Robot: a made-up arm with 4 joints. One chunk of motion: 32 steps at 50 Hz.
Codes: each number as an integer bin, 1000 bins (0 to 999) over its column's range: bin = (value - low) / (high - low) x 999, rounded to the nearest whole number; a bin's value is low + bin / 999 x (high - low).
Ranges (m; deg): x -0.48..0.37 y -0.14..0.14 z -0.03..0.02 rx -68..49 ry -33..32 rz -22..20
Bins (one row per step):
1: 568 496 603 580 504 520
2: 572 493 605 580 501 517
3: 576 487 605 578 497 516
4: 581 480 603 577 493 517
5: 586 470 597 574 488 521
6: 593 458 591 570 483 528
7: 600 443 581 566 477 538
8: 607 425 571 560 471 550
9: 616 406 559 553 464 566
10: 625 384 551 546 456 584
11: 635 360 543 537 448 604
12: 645 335 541 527 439 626
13: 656 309 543 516 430 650
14: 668 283 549 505 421 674
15: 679 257 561 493 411 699
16: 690 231 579 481 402 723
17: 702 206 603 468 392 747
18: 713 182 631 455 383 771
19: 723 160 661 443 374 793
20: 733 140 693 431 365 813
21: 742 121 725 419 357 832
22: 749 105 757 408 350 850
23: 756 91 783 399 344 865
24: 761 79 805 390 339 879
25: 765 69 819 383 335 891
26: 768 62 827 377 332 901
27: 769 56 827 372 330 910
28: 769 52 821 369 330 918
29: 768 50 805 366 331 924
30: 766 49 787 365 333 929
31: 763 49 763 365 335 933
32: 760 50 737 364 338 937
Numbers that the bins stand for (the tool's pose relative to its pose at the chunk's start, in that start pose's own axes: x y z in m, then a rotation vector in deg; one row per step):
1: 0.0033 -0.0010 0.0002 -0.07 -0.21 -0.14
2: 0.0067 -0.0018 0.0003 -0.07 -0.40 -0.26
3: 0.0101 -0.0035 0.0003 -0.31 -0.66 -0.31
4: 0.0143 -0.0055 0.0002 -0.42 -0.92 -0.26
5: 0.0186 -0.0083 -0.0001 -0.77 -1.25 -0.10
6: 0.0246 -0.0116 -0.0004 -1.24 -1.57 0.20
7: 0.0305 -0.0158 -0.0009 -1.71 -1.96 0.62
8: 0.0365 -0.0209 -0.0014 -2.41 -2.35 1.12
9: 0.0441 -0.0262 -0.0020 -3.23 -2.81 1.80
10: 0.0518 -0.0324 -0.0024 -4.05 -3.33 2.55
11: 0.0603 -0.0391 -0.0028 -5.11 -3.85 3.39
12: 0.0688 -0.0461 -0.0029 -6.28 -4.44 4.32
13: 0.0782 -0.0534 -0.0028 -7.57 -5.02 5.33
14: 0.0884 -0.0607 -0.0025 -8.86 -5.61 6.34
15: 0.0977 -0.0680 -0.0019 -10.26 -6.26 7.39
16: 0.1071 -0.0753 -0.0010 -11.67 -6.84 8.40
17: 0.1173 -0.0823 0.0002 -13.19 -7.49 9.41
18: 0.1267 -0.0890 0.0016 -14.71 -8.08 10.41
19: 0.1352 -0.0952 0.0031 -16.12 -8.67 11.34
20: 0.1437 -0.1008 0.0047 -17.52 -9.25 12.18
21: 0.1513 -0.1061 0.0063 -18.93 -9.77 12.98
22: 0.1573 -0.1106 0.0079 -20.22 -10.23 13.74
23: 0.1632 -0.1145 0.0092 -21.27 -10.62 14.37
24: 0.1675 -0.1179 0.0103 -22.32 -10.94 14.95
25: 0.1709 -0.1207 0.0110 -23.14 -11.20 15.46
26: 0.1735 -0.1226 0.0114 -23.85 -11.40 15.88
27: 0.1743 -0.1243 0.0114 -24.43 -11.53 16.26
28: 0.1743 -0.1254 0.0111 -24.78 -11.53 16.59
29: 0.1735 -0.1260 0.0103 -25.14 -11.46 16.85
30: 0.1718 -0.1263 0.0094 -25.25 -11.33 17.06
31: 0.1692 -0.1263 0.0082 -25.25 -11.20 17.23
32: 0.1666 -0.1260 0.0069 -25.37 -11.01 17.39

